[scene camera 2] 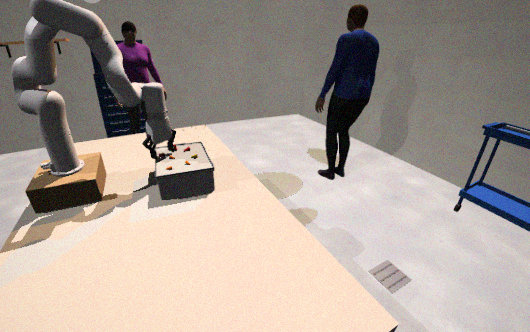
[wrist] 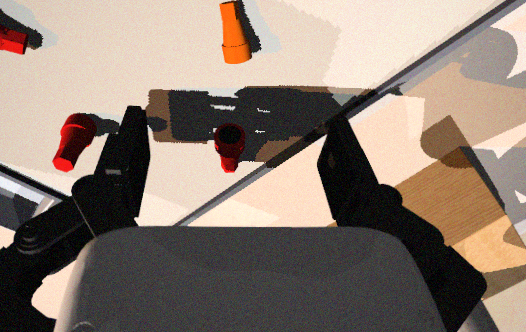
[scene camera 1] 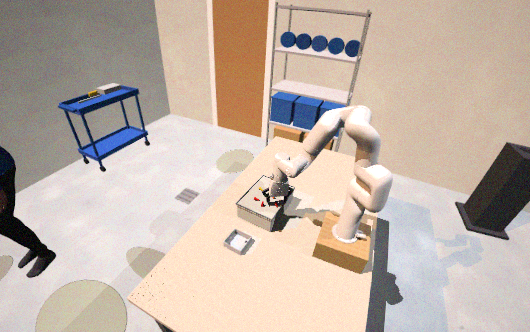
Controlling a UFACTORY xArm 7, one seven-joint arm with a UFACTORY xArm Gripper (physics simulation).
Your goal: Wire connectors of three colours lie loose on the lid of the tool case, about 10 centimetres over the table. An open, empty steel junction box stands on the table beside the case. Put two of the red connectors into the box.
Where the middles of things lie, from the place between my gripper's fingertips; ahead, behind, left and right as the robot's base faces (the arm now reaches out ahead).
Now: hand 7 cm short of the tool case (scene camera 2: 198, 177), 4 cm to the left of it and 6 cm above it.
